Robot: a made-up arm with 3 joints.
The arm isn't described. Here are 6 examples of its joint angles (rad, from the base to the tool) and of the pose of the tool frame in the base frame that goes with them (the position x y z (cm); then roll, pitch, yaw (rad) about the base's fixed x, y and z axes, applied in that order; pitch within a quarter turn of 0, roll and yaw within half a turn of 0).
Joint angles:
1: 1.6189 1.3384 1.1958
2: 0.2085 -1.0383 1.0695
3: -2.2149 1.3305 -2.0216
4: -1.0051 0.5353 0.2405
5: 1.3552 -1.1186 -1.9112
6: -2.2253 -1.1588 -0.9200
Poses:
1: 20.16 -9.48 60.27 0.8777 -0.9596 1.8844
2: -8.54 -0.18 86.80 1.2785 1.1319 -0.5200
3: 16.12 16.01 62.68 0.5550 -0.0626 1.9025
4: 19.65 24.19 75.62 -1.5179 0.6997 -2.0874
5: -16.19 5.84 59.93 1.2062 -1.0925 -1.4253
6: -11.67 28.43 64.03 0.8338 0.6735 -1.8056
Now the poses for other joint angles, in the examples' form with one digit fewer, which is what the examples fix.
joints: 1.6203 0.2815 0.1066
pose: 17.1 -1.6 50.2 2.137 -0.242 2.057
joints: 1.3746 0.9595 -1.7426
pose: 14.4 11.3 55.8 3.075 0.434 -2.330
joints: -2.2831 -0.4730 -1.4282
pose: -4.3 26.4 68.3 0.181 0.821 -2.884
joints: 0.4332 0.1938 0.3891
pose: 14.9 -5.1 73.3 2.501 0.837 1.849
